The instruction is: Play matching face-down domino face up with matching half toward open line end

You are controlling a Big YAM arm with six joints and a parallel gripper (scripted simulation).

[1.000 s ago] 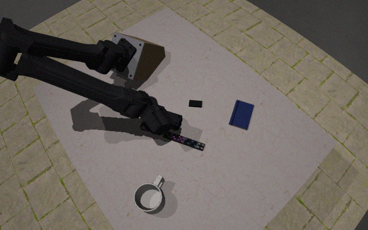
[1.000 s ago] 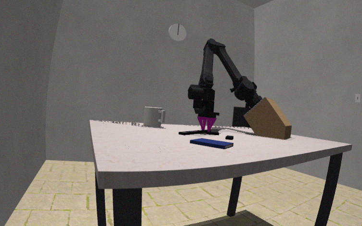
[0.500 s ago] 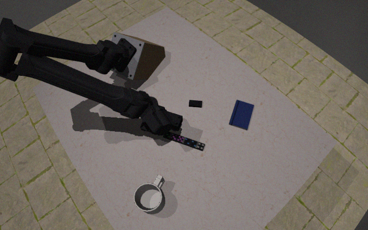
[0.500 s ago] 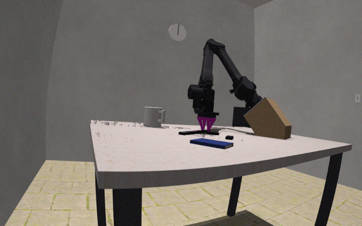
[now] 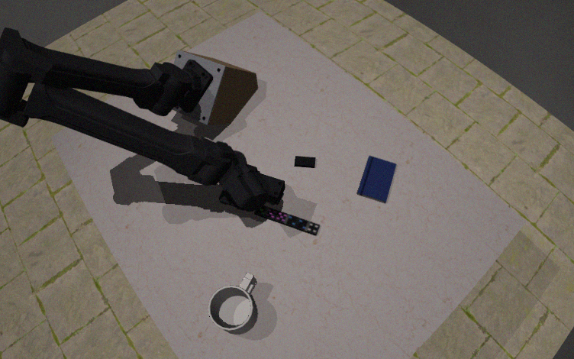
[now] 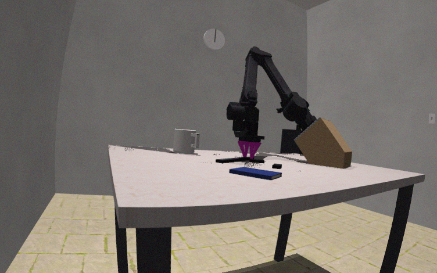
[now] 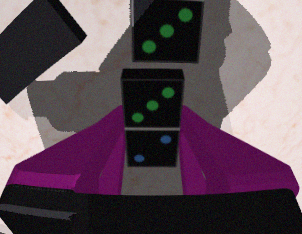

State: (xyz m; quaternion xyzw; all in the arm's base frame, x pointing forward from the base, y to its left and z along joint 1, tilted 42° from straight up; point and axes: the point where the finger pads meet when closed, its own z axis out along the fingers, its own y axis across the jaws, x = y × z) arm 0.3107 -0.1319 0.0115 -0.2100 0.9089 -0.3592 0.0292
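My hand is right at the domino. Round my hand: blue book: 210 mm ahead, 280 mm to the left; mug: 180 mm ahead, 210 mm to the right, 30 mm above.
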